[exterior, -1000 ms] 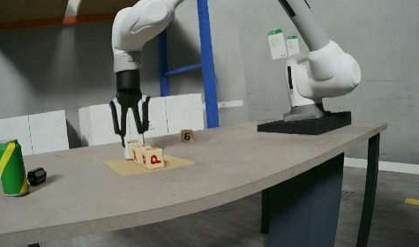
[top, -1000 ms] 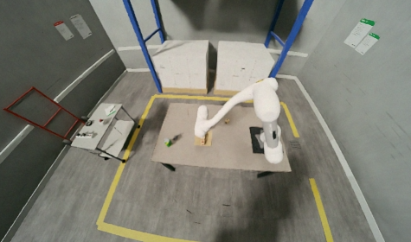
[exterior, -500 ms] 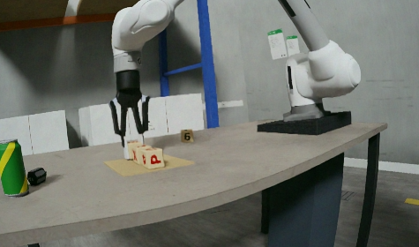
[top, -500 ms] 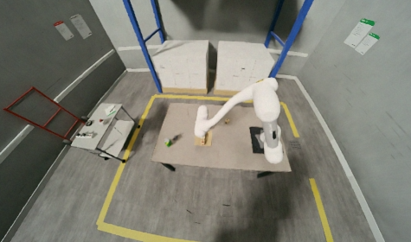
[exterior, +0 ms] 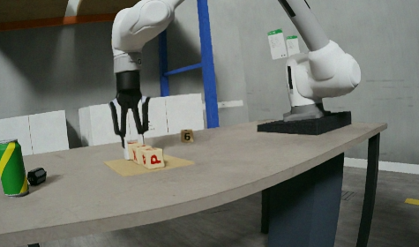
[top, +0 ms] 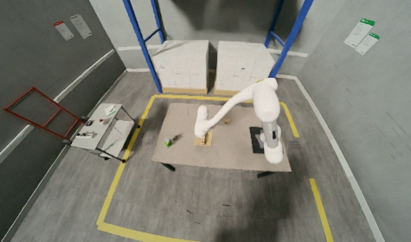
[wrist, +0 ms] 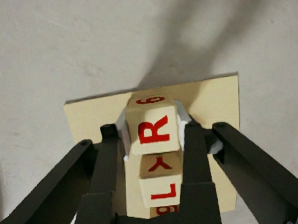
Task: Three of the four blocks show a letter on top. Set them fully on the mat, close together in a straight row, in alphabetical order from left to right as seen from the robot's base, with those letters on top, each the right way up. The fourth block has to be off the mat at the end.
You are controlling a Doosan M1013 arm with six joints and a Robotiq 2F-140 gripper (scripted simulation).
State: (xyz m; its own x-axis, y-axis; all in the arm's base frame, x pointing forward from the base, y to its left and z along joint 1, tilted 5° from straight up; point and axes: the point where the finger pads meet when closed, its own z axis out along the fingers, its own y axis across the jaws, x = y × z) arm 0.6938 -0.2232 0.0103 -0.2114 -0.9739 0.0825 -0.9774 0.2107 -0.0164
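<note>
The block is 10 mm below my hand. The rest, counted from my hand: tan mat 20 mm ahead, 70 mm to the left, 40 mm below; then small black object 340 mm ahead, 30 mm to the left, 20 mm below; then yellow can 420 mm ahead, 110 mm to the left, 20 mm above.
</note>
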